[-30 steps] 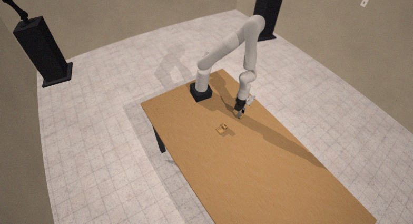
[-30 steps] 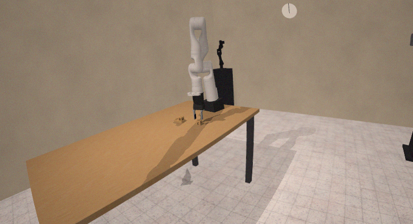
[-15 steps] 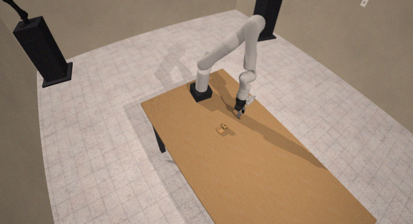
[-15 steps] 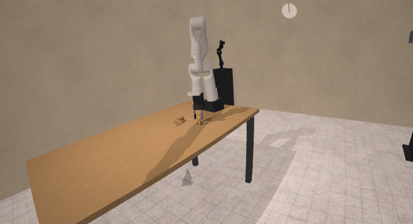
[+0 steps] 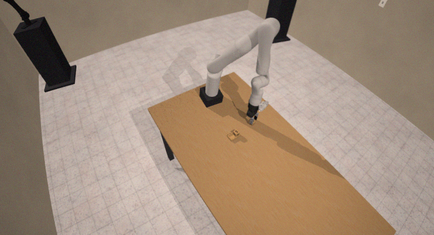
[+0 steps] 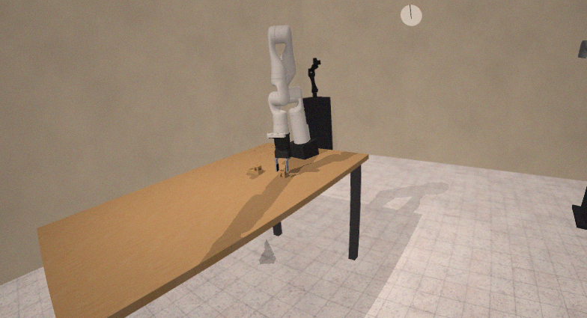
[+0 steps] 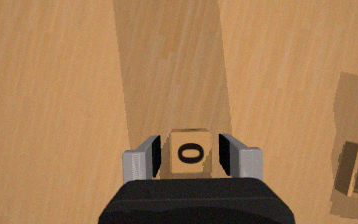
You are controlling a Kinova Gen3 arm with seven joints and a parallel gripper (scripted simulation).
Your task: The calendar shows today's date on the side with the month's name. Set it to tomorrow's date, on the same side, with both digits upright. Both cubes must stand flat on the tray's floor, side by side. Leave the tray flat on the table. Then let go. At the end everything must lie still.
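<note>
Now: the wooden date cube 3 cm below my hand. Round my hand: wooden tray (4 cm ahead, 17 cm to the right, 4 cm below).
</note>
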